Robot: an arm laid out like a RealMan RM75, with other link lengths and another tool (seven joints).
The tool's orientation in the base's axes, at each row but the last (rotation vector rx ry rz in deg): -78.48, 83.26, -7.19; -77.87, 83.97, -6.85; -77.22, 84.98, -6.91; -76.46, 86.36, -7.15; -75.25, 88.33, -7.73; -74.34, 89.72, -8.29; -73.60, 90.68, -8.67
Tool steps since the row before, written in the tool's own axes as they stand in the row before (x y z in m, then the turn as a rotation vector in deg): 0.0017, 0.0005, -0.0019, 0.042, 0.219, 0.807; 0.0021, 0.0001, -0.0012, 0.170, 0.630, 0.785; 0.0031, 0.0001, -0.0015, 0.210, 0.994, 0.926; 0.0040, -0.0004, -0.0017, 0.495, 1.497, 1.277; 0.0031, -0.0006, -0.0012, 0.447, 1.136, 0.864; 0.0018, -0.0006, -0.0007, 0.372, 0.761, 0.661; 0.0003, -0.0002, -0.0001, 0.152, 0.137, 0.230
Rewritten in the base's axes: -0.0013, -0.0022, -0.0006, 0.450, 0.490, -0.508; -0.0004, -0.0022, -0.0008, 0.197, 0.521, -0.855; -0.0005, -0.0031, -0.0013, 0.071, 0.697, -1.183; -0.0002, -0.0041, -0.0015, 0.056, 0.850, -1.841; 0.0000, -0.0032, -0.0010, -0.024, 0.537, -1.396; 0.0001, -0.0020, -0.0004, 0.056, 0.344, -1.016; 0.0001, -0.0004, 0.0000, 0.104, 0.049, -0.286
